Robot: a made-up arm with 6 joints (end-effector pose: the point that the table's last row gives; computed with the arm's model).
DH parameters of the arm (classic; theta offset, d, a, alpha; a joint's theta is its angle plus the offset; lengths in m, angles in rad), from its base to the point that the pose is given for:
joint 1: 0 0.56 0.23 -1.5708
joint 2: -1.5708 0 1.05 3.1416
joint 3: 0 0 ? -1.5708
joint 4: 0 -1.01 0 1.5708
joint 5: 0 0 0 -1.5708
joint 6: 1.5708 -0.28 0 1.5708
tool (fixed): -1.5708 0 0 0
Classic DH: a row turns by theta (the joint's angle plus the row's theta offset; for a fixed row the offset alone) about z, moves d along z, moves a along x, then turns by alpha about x.
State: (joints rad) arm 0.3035 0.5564 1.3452 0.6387 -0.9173 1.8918
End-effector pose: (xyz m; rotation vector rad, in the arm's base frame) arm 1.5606 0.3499 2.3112 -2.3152 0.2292 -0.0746
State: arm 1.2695 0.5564 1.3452 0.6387 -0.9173 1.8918
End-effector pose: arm 0.5996 1.4828 2.3112 -2.1891 -0.8854 0.4059
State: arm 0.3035 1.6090 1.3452 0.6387 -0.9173 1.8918
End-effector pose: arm 2.3555 0.5988 0.2426 -2.4641 0.7521 1.1384
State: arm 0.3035 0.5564 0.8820 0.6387 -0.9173 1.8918
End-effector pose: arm 1.8458 0.4392 1.8590 -2.4456 0.4578 0.4380
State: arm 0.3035 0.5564 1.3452 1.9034 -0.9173 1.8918
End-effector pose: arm 1.4138 0.2226 2.4881 2.6044 -1.2067 1.0367
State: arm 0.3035 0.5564 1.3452 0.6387 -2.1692 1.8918
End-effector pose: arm 1.3466 0.2772 2.0734 -1.7979 1.3132 0.9439
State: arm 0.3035 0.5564 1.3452 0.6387 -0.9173 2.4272
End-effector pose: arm 1.5606 0.3499 2.3112 -2.8472 0.2744 -0.0129
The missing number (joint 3, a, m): 0.21
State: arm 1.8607 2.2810 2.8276 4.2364 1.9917 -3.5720
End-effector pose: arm -0.2806 1.7352 0.4203 -0.7624 0.5310 0.3461
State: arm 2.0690 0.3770 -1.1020 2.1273 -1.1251 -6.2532
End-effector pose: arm -0.3191 1.0356 0.4418 2.5172 1.5060 -0.5445
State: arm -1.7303 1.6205 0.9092 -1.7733 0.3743 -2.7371
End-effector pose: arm -0.4746 -2.3189 -0.1782 -0.4878 1.9672 -0.6831
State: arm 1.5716 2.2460 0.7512 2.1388 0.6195 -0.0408
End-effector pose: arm -0.1381 1.2657 -1.3214 1.2515 0.3961 -2.3492
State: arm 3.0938 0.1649 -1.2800 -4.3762 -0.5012 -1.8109
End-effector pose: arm -0.8054 0.1657 0.3821 -1.6840 -0.5070 2.1891
